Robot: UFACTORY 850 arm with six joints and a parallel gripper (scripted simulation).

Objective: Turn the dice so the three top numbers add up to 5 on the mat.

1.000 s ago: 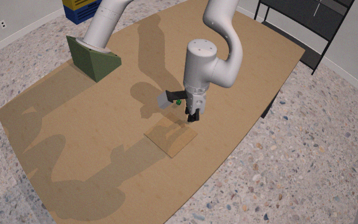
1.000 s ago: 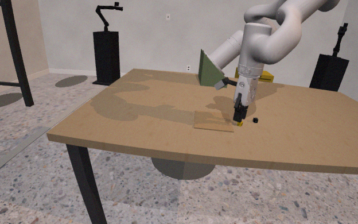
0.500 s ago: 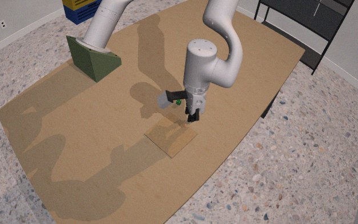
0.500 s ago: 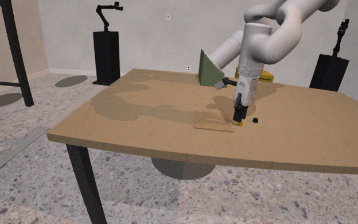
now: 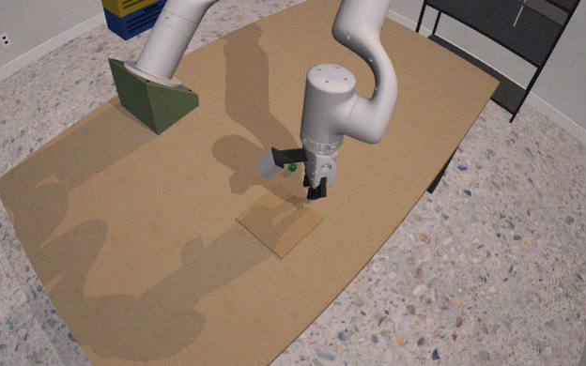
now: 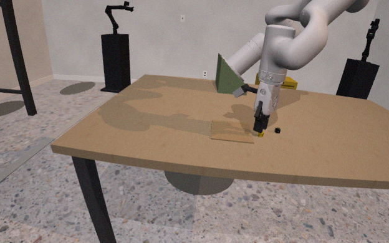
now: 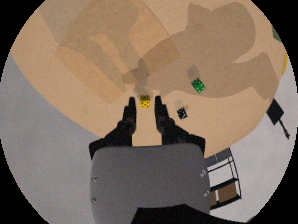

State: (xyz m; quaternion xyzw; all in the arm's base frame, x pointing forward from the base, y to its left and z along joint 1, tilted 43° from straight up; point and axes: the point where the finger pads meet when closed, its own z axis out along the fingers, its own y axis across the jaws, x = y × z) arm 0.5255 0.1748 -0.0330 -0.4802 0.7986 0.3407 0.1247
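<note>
Right now my hand is 30 mm above the yellow die and 10 mm to the right of it. The rest, counted from my hand: green die 90 mm behind, 30 mm below, 20 mm to the left; tan mat 100 mm to the right, 40 mm below; black die 70 mm to the left, 40 mm behind, 30 mm below.
</note>
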